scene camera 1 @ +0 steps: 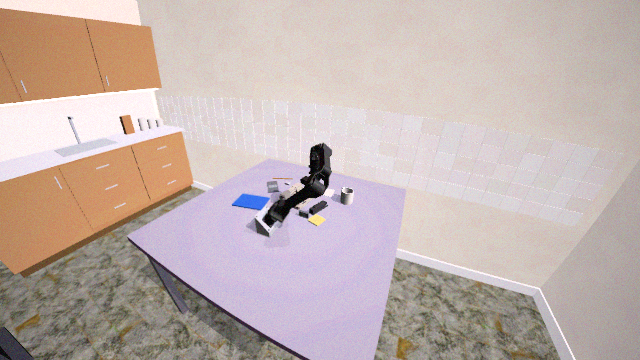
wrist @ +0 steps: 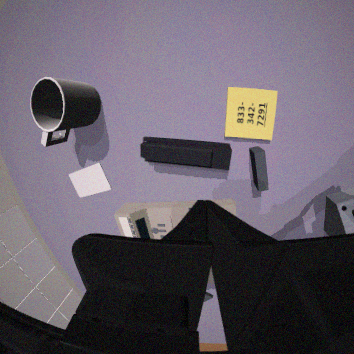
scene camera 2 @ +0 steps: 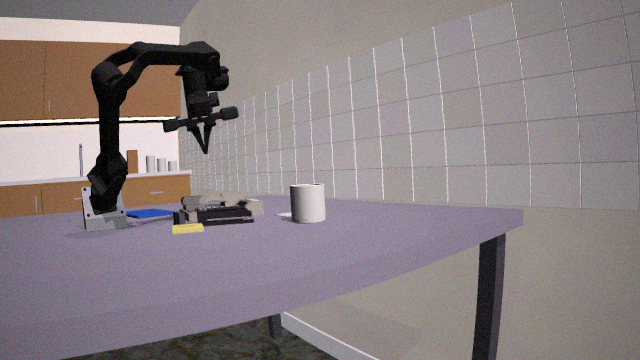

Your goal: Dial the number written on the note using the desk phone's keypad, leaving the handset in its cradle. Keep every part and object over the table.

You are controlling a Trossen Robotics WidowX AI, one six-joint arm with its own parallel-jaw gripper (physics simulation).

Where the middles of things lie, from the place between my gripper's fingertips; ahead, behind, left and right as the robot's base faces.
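With the black stapler-like block [scene camera 2: 237,211] as my reference, my gripper is 15 cm above it, 4 cm short of it and 1 cm to the left of it. The white mug [scene camera 2: 307,200] is 16 cm to the right of my hand, 19 cm ahead of it and 13 cm below it. I see the yellow note [wrist: 250,112] 17 cm below my hand, 3 cm to the right of it and 8 cm behind it, whereas the beige desk phone [wrist: 155,219] is 15 cm to the left of my hand, 12 cm ahead of it and 15 cm below it.
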